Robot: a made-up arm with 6 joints.
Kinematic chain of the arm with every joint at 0, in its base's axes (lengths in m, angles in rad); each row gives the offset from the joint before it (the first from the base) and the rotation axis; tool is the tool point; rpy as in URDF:
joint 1: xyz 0 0 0.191 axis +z
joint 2: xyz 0 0 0 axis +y
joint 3: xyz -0.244 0 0.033 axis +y
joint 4: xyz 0.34 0 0.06 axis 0.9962 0 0.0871
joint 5: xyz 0 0 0 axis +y
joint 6: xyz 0.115 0 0.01 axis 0.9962 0 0.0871
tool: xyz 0 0 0 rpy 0 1.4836 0
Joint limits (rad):
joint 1: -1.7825..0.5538
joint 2: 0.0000..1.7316
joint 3: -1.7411..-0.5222
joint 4: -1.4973..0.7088
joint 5: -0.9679..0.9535
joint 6: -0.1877..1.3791
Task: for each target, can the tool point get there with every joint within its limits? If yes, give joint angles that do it. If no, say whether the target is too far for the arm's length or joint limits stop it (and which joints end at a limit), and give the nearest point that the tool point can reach.
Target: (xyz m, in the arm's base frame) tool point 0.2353 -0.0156 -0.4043
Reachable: no: joint limits stop it (at a limit: joint 2, joint 3) | nearest point 0.2448 -0.0162 0.0143 | short by 0.419 m
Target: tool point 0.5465 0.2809 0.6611
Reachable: no: too far | nearest point 0.4405 0.2264 0.5699 | short by 0.150 m
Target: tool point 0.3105 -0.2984 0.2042
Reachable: yes | joints -0.7824 1.5680 -0.8565 -0.4431 -0.1483 0.4544
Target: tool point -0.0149 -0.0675 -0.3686
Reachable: no: joint limits stop it (at a limit: joint 1, joint 2, joint 3) | nearest point -0.0440 -0.2043 0.0211 | short by 0.414 m
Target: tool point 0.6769 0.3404 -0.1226
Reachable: no: too far | nearest point 0.3853 0.1938 0.1387 | short by 0.418 m
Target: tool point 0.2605 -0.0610 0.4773
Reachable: yes | joints -0.1342 0.7267 -0.9442 -0.3848 0.6327 0.8762
